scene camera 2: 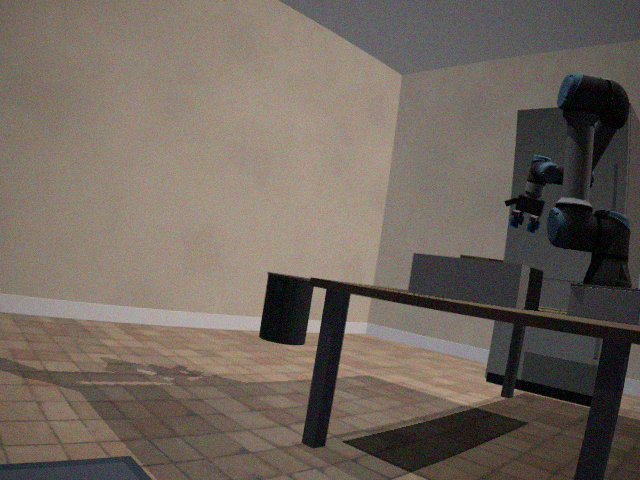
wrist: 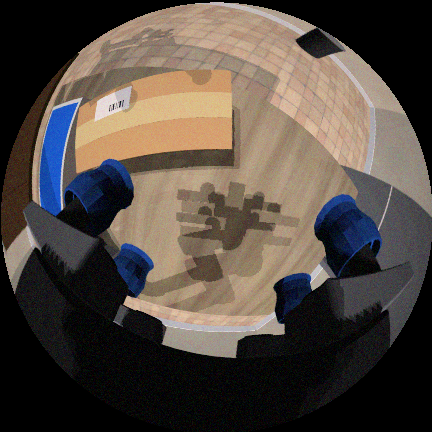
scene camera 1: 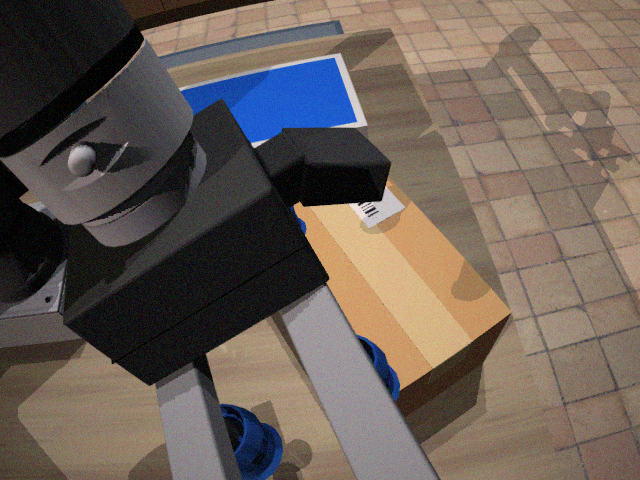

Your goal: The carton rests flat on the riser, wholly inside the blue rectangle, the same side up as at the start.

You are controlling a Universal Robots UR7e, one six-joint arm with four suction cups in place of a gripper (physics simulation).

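Observation:
The orange-brown carton lies flat on the table, with its pale tape stripe and barcode label facing up. The label end is toward the blue rectangle on top of the grey riser. The carton is beside the riser, not on it; whether they touch is hidden in scene camera 1. My gripper, with four blue suction cups, is open and holds nothing. It hangs above the table, off to one side of the carton. In scene camera 1 it covers part of the carton and riser.
The wooden table stands on a tiled floor. A dark bin stands beyond it. A dark mat lies under the table. A tall grey cabinet stands behind the arm.

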